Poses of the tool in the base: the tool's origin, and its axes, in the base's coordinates. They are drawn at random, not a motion.
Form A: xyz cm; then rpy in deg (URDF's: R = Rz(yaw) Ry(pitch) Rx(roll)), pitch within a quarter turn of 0, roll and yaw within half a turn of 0.
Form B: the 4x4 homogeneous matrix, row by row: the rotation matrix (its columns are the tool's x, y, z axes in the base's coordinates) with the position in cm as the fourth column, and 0 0 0 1 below. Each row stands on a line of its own. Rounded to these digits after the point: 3 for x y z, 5 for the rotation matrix.
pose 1, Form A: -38.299 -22.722 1.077 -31.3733 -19.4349 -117.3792
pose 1, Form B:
-0.43367 0.67849 0.59294 -38.299
-0.83739 -0.54646 0.01285 -22.722
0.33274 -0.49095 0.80514 1.077
0 0 0 1

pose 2, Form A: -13.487 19.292 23.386 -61.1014 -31.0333 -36.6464
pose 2, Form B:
0.68749 0.65057 0.32266 -13.487
-0.51144 0.11834 0.85113 19.292
0.51554 -0.75017 0.41409 23.386
0 0 0 1

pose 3, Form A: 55.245 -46.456 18.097 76.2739 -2.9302 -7.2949
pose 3, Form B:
0.99061 -0.01913 -0.13538 55.245
-0.12681 0.24167 -0.96204 -46.456
0.05112 0.97017 0.23697 18.097
0 0 0 1

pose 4, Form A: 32.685 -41.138 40.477 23.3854 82.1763 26.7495
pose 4, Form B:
0.12156 -0.06198 0.99065 32.685
0.06127 0.99661 0.05484 -41.138
-0.99069 0.05403 0.12494 40.477
0 0 0 1

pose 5, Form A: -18.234 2.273 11.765 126.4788 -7.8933 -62.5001
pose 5, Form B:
0.45737 -0.57834 -0.67553 -18.234
-0.87861 -0.17657 -0.44370 2.273
0.13733 0.79646 -0.58889 11.765
0 0 0 1

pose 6, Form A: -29.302 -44.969 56.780 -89.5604 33.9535 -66.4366
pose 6, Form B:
0.33160 -0.21624 0.91830 -29.302
-0.76033 0.51500 0.39582 -44.969
-0.55852 -0.82947 0.00636 56.780
0 0 0 1

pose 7, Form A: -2.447 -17.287 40.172 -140.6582 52.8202 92.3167
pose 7, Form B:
-0.02443 0.79316 -0.60852 -2.447
0.60382 -0.47342 -0.64131 -17.287
-0.79674 -0.38310 -0.46737 40.172
0 0 0 1

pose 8, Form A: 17.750 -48.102 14.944 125.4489 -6.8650 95.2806
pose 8, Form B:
-0.09137 0.58648 0.80480 17.750
0.98862 -0.04358 0.14400 -48.102
0.11953 0.80879 -0.57582 14.944
0 0 0 1

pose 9, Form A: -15.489 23.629 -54.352 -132.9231 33.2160 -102.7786
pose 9, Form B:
-0.18505 -0.57542 0.79665 -15.489
-0.81589 0.54183 0.20185 23.629
-0.54780 -0.61262 -0.56975 -54.352
0 0 0 1

